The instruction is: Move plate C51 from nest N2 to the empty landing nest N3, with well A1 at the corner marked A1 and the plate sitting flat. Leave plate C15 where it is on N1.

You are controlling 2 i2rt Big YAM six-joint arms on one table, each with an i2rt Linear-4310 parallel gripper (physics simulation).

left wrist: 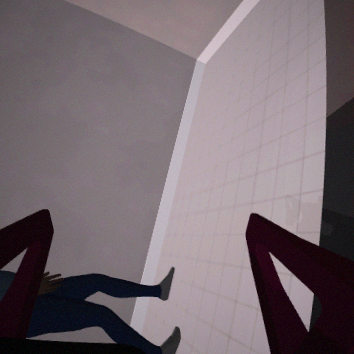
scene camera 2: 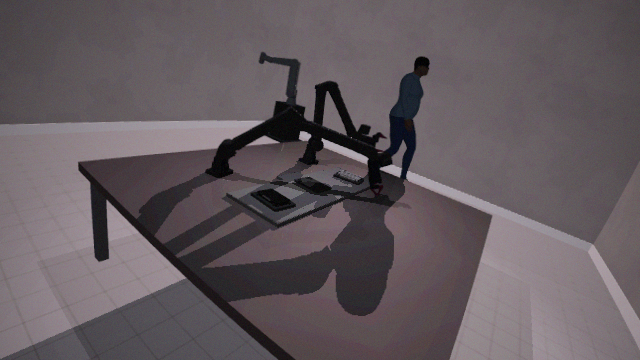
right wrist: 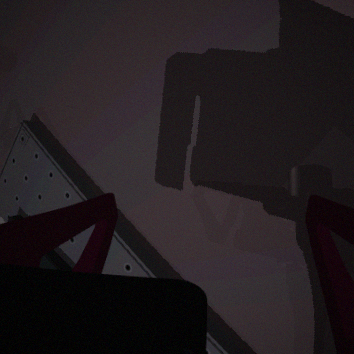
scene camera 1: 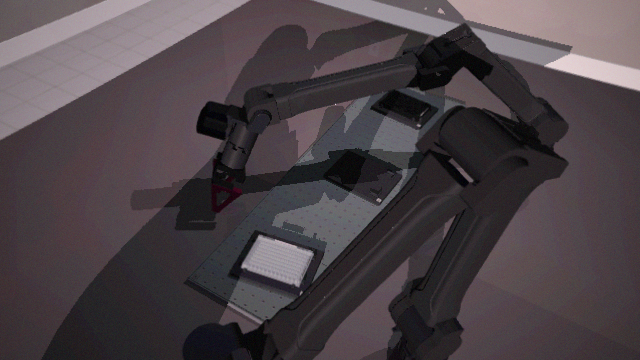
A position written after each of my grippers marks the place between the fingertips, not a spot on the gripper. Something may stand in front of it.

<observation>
My left gripper (left wrist: 150, 222) is open and holds nothing. My right gripper (scene camera 1: 215, 201) is open, holding nothing. Also in view: a well plate (scene camera 1: 269, 257).
My right gripper is seen too in the right wrist view (right wrist: 208, 205). The left wrist view misses the well plate: it is out of frame.
</observation>
